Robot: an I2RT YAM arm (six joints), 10 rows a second.
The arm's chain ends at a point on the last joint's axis. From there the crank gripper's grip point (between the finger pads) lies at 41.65 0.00 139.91 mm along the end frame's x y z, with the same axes.
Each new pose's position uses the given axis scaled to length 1; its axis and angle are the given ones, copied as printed.
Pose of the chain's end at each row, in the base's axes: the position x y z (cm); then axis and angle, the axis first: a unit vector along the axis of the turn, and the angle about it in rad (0 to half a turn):
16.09 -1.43 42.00 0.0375 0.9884 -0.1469 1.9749
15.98 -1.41 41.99 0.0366 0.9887 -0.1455 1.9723
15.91 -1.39 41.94 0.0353 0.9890 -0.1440 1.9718
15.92 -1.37 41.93 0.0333 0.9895 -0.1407 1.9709
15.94 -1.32 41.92 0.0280 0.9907 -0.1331 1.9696
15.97 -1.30 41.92 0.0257 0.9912 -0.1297 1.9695
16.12 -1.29 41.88 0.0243 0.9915 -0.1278 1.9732
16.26 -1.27 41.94 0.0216 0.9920 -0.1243 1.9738
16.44 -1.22 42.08 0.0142 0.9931 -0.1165 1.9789
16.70 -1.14 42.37 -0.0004 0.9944 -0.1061 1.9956
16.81 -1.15 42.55 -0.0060 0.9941 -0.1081 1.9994
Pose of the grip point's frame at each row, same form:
27.07 -5.09 33.10 0.0375 0.9884 -0.1469 1.9749
26.99 -5.03 33.11 0.0366 0.9887 -0.1455 1.9723
26.93 -4.96 33.06 0.0353 0.9890 -0.1440 1.9718
26.96 -4.85 33.04 0.0333 0.9895 -0.1407 1.9709
27.03 -4.59 33.01 0.0280 0.9907 -0.1331 1.9696
27.07 -4.48 32.99 0.0257 0.9912 -0.1297 1.9695
27.20 -4.42 32.90 0.0243 0.9915 -0.1278 1.9732
27.34 -4.30 32.94 0.0216 0.9920 -0.1243 1.9738
27.51 -4.03 32.99 0.0142 0.9931 -0.1165 1.9789
27.66 -3.62 33.05 -0.0004 0.9944 -0.1061 1.9956
27.74 -3.65 33.20 -0.0060 0.9941 -0.1081 1.9994

